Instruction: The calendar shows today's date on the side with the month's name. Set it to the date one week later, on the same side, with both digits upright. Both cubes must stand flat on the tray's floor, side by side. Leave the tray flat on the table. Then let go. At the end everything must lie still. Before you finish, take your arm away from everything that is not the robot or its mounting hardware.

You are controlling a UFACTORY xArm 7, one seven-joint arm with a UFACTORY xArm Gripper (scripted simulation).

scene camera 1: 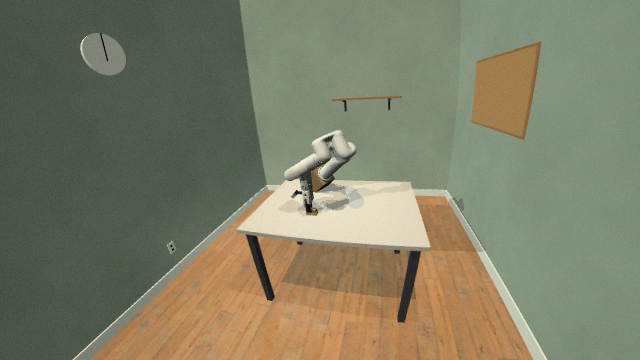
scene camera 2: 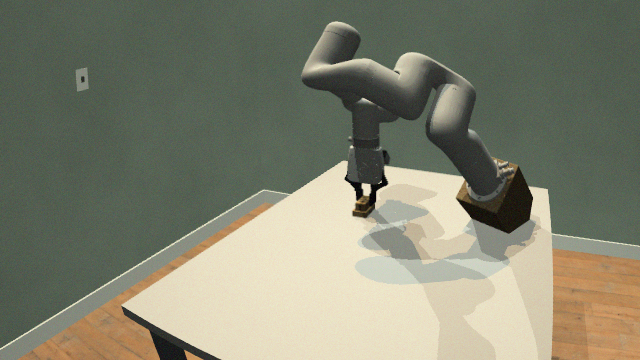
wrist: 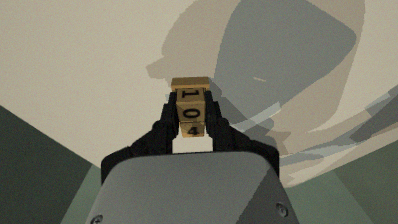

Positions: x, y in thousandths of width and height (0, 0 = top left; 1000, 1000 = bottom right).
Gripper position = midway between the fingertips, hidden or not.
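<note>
Scene camera 2 shows the gripper (scene camera 2: 573, 568). The gripper also appears in the wrist view (wrist: 481, 453), and a cube (wrist: 479, 458) is visible there too.
</note>
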